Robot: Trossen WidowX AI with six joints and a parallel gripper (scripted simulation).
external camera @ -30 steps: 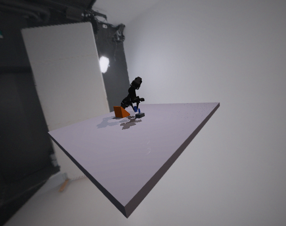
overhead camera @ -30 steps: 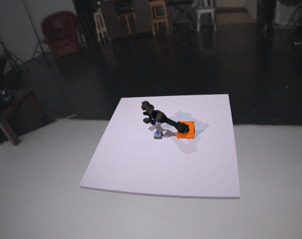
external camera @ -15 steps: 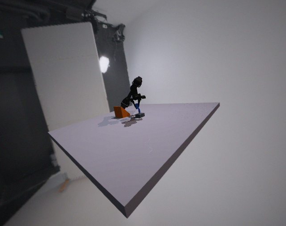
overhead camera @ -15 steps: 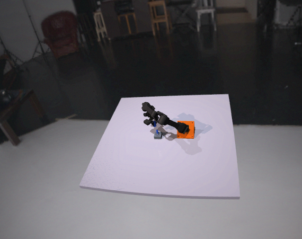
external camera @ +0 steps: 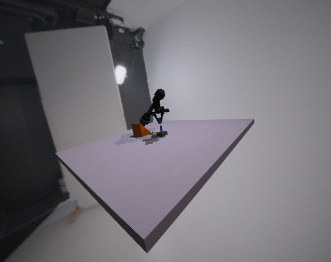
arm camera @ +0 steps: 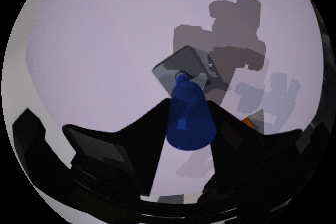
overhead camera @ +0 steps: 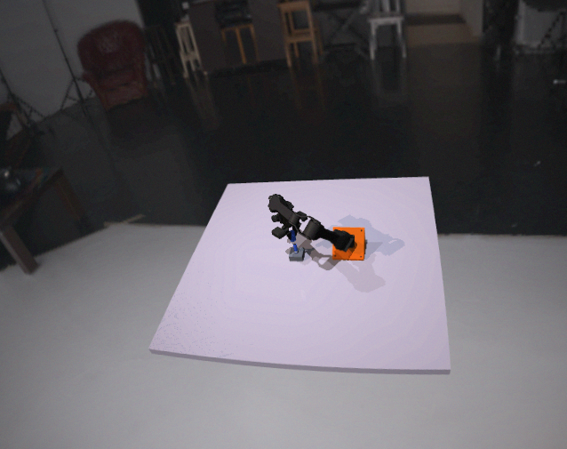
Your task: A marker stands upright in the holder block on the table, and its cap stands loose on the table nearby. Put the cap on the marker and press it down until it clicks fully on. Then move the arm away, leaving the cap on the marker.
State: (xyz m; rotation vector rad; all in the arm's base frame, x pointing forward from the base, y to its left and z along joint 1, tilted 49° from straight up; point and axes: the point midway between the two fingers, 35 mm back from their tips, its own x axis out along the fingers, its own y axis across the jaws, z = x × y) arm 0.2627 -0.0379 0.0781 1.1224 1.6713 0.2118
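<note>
Now: the holder block 110 mm below my gripper tip, 10 mm to the left of it and 10 mm behind it. Also, from my gripper tip: blue cap (10 mm above).
</note>
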